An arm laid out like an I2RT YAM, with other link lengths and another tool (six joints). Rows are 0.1 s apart.
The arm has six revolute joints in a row. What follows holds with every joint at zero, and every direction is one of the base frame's.
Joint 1 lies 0.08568 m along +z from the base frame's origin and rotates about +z.
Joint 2 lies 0.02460 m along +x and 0.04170 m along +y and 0.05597 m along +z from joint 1 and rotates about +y.
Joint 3 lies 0.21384 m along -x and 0.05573 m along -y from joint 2 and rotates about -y.
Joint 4 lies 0.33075 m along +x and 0.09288 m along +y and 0.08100 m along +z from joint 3 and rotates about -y.
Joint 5 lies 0.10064 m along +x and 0.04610 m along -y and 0.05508 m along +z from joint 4 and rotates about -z.
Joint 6 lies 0.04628 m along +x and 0.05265 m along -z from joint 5 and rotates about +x.
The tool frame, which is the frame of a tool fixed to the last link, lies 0.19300 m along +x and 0.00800 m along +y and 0.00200 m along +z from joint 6; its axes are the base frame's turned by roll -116.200, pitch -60.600 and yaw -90.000 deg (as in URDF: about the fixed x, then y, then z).
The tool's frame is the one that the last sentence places.
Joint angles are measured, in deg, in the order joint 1, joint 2, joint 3, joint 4, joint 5, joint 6. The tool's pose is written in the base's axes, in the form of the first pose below.
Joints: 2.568, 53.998, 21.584, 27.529, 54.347, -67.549
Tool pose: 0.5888, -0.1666, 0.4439, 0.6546, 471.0, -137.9, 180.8
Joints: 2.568, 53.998, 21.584, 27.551, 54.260, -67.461
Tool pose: 0.5889, -0.1669, 0.4448, 0.6539, 471.3, -137.6, 180.8
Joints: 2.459, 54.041, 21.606, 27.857, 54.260, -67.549
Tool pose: 0.5877, -0.1685, 0.4453, 0.6542, 471.3, -138.5, 182.0
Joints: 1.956, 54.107, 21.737, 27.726, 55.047, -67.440
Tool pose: 0.5856, -0.1752, 0.4381, 0.6591, 467.8, -144.7, 182.5
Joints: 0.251, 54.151, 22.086, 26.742, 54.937, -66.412
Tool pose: 0.5859, -0.1868, 0.4284, 0.6620, 464.2, -158.2, 181.5
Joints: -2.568, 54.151, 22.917, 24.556, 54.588, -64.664
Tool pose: 0.5872, -0.2044, 0.4122, 0.6660, 458.0, -179.9, 180.5
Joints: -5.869, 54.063, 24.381, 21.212, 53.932, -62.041
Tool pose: 0.5894, -0.2272, 0.3949, 0.6671, 450.8, -204.6, 181.5
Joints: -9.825, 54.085, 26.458, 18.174, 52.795, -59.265
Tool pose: 0.5873, -0.2572, 0.3811, 0.6661, 442.4, -233.2, 188.8
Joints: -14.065, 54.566, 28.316, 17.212, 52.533, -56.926
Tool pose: 0.5744, -0.2963, 0.3671, 0.6690, 428.8, -265.7, 199.7
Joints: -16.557, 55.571, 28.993, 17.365, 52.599, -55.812
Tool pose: 0.5672, -0.3160, 0.3546, 0.6728, 419.1, -284.8, 199.3
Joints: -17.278, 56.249, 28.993, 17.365, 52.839, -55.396
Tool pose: 0.5670, -0.3203, 0.3466, 0.6752, 415.2, -290.6, 194.0
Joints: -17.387, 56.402, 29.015, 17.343, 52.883, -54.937
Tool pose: 0.5667, -0.3235, 0.3462, 0.6740, 414.7, -291.5, 193.0
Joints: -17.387, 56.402, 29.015, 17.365, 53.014, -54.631
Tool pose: 0.5658, -0.3263, 0.3466, 0.6733, 414.2, -291.7, 193.2
